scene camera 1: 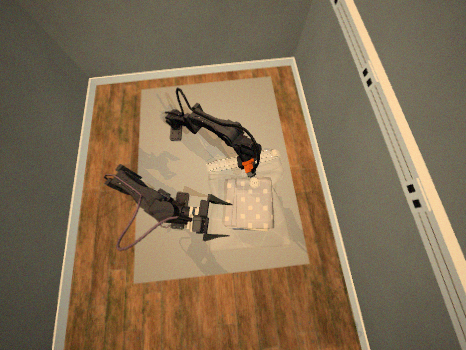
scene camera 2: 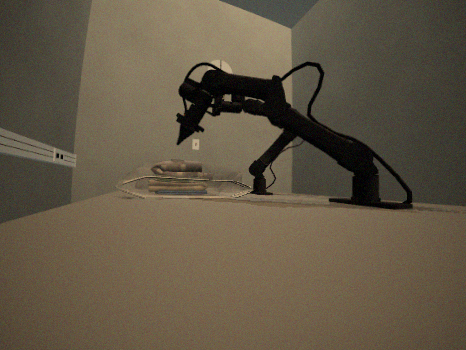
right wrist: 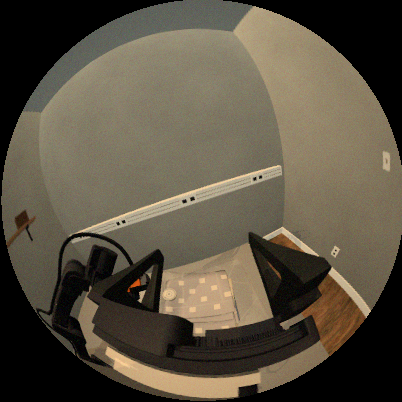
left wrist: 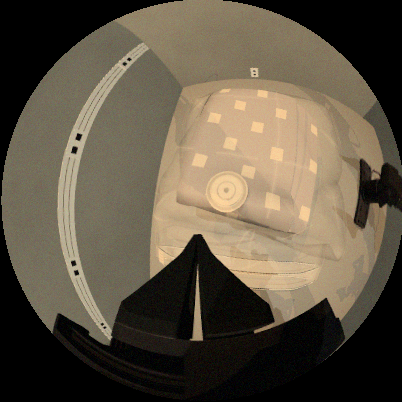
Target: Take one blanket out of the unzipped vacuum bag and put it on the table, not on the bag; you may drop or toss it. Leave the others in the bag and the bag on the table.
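Observation:
The clear vacuum bag [scene camera 1: 250, 241] [scene camera 2: 120, 187] lies on the table [scene camera 1: 160, 262] [scene camera 2: 225, 275]. Inside, a pinkish blanket with pale squares [scene camera 1: 250, 206] [scene camera 2: 177, 166] [left wrist: 260, 140] [right wrist: 192, 295] lies folded on top of other folded blankets [scene camera 2: 177, 186]. A round valve [scene camera 1: 254, 183] [left wrist: 226, 191] [right wrist: 169, 294] sits above the top blanket. My left gripper [scene camera 1: 252, 175] [scene camera 2: 179, 143] [left wrist: 197, 239] is shut and empty, above the bag near its mouth edge. My right gripper [scene camera 1: 230, 220] [right wrist: 202, 246] is open and empty, beside the bag's left side in scene camera 1.
The bag's pale mouth strip [scene camera 1: 220, 164] [left wrist: 290, 286] lies under my left arm. My right arm [scene camera 1: 150, 202] reaches in from the left in scene camera 1. A white rail [scene camera 1: 395, 142] [left wrist: 66, 200] [right wrist: 205, 195] runs along a wall.

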